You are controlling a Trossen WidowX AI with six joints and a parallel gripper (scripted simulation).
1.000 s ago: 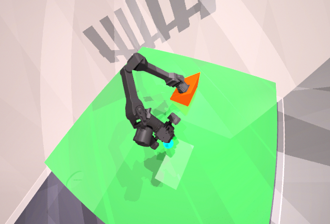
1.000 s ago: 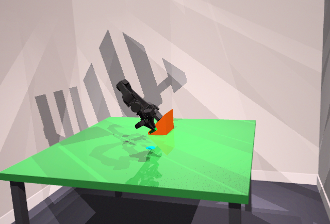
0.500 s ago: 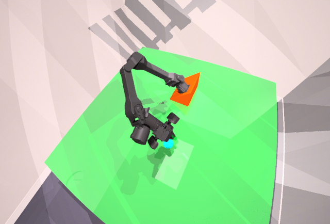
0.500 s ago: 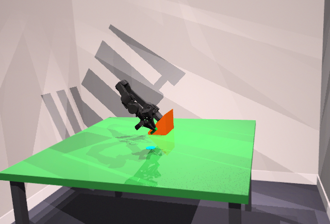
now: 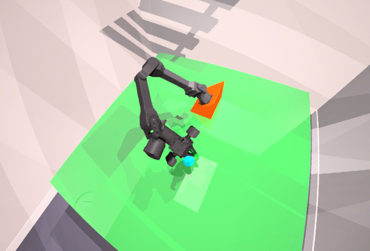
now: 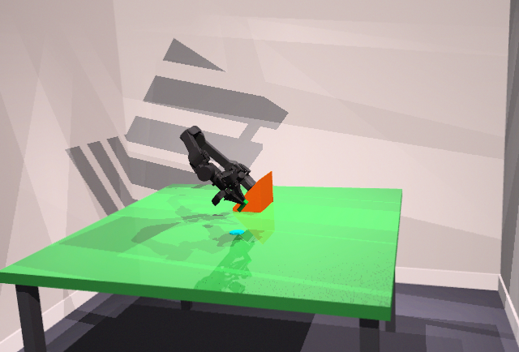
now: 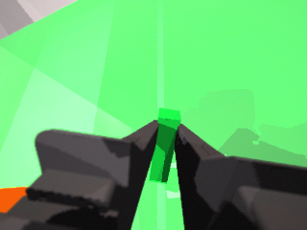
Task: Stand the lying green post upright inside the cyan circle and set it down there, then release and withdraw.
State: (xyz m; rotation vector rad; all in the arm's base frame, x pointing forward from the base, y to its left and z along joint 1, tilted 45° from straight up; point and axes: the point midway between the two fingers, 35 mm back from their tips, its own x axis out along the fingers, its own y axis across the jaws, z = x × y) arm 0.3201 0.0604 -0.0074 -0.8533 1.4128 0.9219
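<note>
Right now the cyan circle is 20 mm ahead of my gripper tip, 30 mm to the right of it and 120 mm below it. The rest, counted from my gripper tip: green post: 10 mm behind, 10 mm to the right, 10 mm below.
</note>
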